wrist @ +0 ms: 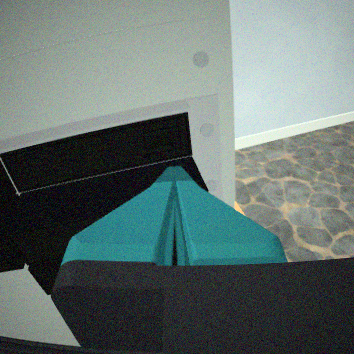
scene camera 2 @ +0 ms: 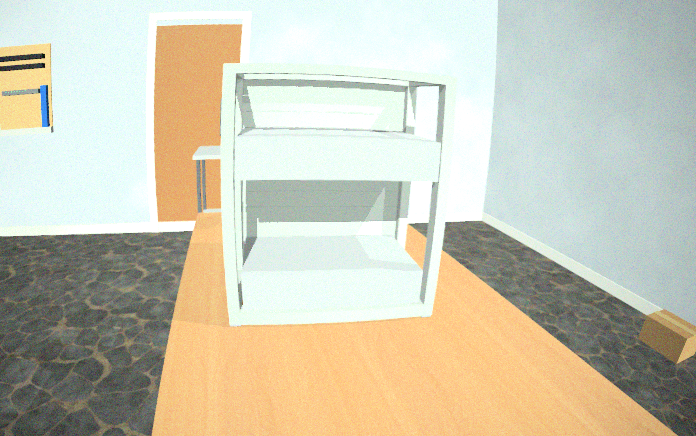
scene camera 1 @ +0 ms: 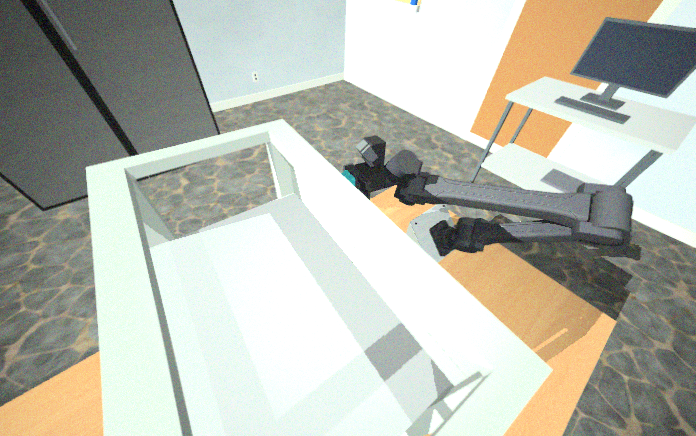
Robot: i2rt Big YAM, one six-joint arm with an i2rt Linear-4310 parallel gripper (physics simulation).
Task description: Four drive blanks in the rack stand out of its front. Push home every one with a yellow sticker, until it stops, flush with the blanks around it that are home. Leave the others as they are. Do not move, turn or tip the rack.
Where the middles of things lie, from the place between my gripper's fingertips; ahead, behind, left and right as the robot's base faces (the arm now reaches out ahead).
My gripper is now 190 mm to the right of the pale rack [scene camera 1: 315,306], 180 mm short of it and 130 mm above it.
